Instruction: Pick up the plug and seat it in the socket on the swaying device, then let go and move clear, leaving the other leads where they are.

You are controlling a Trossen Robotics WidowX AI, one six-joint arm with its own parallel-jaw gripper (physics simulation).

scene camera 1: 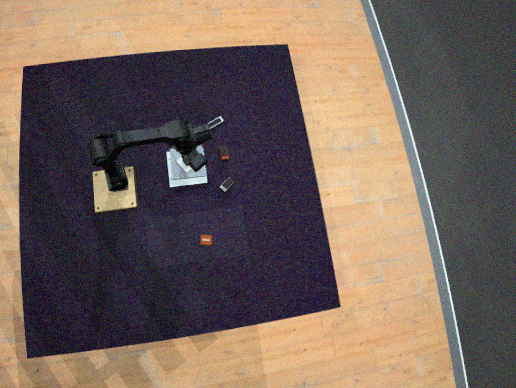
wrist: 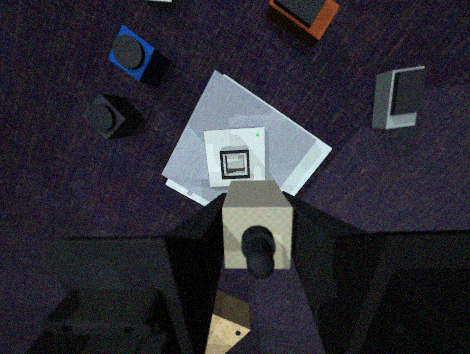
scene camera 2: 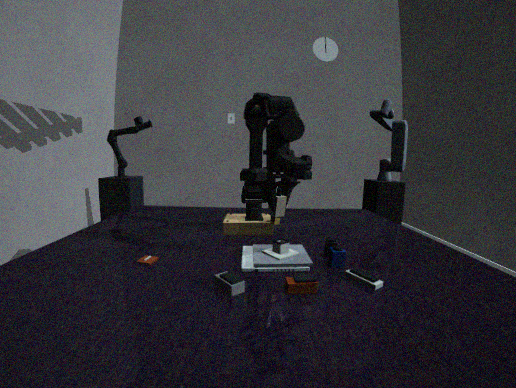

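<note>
The beige plug [scene camera 2: 281, 206] [wrist: 280, 220], with a dark round cable stub on its end, is held between the fingers of my gripper [scene camera 2: 280, 202] [wrist: 253, 198], which is shut on it. The plug is in the air, above and apart from the square black-rimmed socket [scene camera 2: 280, 246] [wrist: 235, 176]. In the wrist view the socket's opening shows just beyond the plug. It stands on a white plate [wrist: 215, 142] with a green light, on the grey device [scene camera 1: 188, 181] [scene camera 2: 300, 260] [wrist: 220, 100]. A blue block [scene camera 2: 337, 258] [wrist: 144, 62] and a black block [wrist: 118, 125] with round dark ends stand beside the device.
An orange block [scene camera 1: 225, 157] [scene camera 2: 302, 287] [wrist: 322, 25], a grey block [scene camera 1: 225, 187] [scene camera 2: 237, 287] [wrist: 382, 100] and a white-framed piece [scene camera 2: 375, 285] lie around the device. A small orange tile [scene camera 1: 202, 242] lies farther off. My arm's wooden base [scene camera 1: 115, 200] [scene camera 2: 247, 228] stands behind the device.
</note>
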